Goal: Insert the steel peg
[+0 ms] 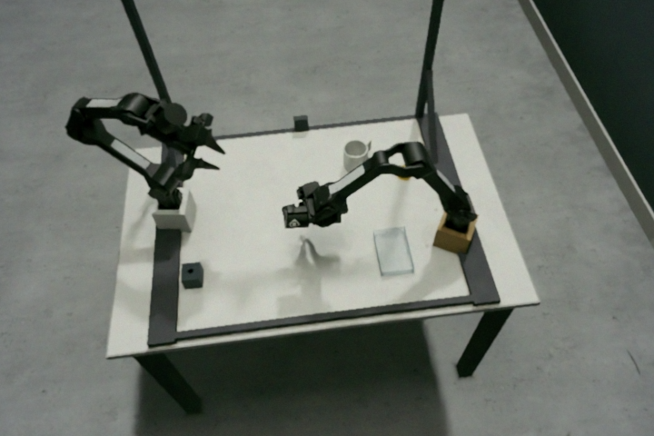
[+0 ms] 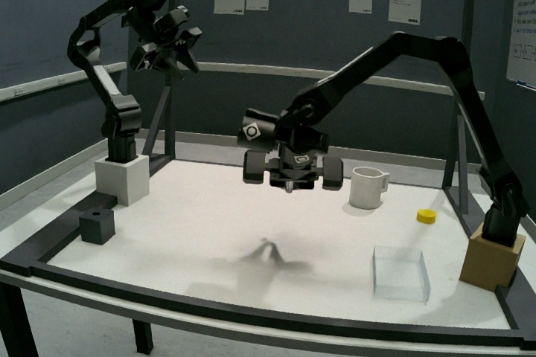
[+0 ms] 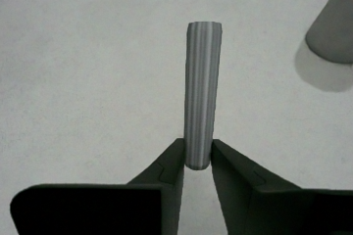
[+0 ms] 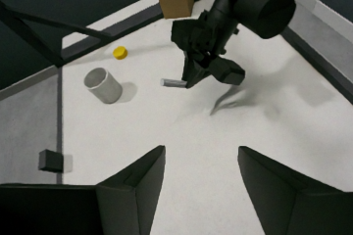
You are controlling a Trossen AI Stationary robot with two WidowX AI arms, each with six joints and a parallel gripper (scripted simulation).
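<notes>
My right gripper is now 24 cm to the right of the steel peg, 22 cm above it and 4 cm past it. Also, from my right hand: white mug: 37 cm to the left, 30 cm below, 28 cm behind; then clear box: 51 cm to the left, 33 cm below, 6 cm ahead; then dark block: 30 cm below, 20 cm ahead, 8 cm to the right.
The steel peg lies 40 mm behind my left hand and 20 mm to the right of it. Also, from my left hand: white mug: 280 mm behind, 110 mm to the left, 90 mm below; clear box: 60 mm ahead, 250 mm to the left, 120 mm below; dark block: 210 mm ahead, 340 mm to the right, 90 mm below.
</notes>
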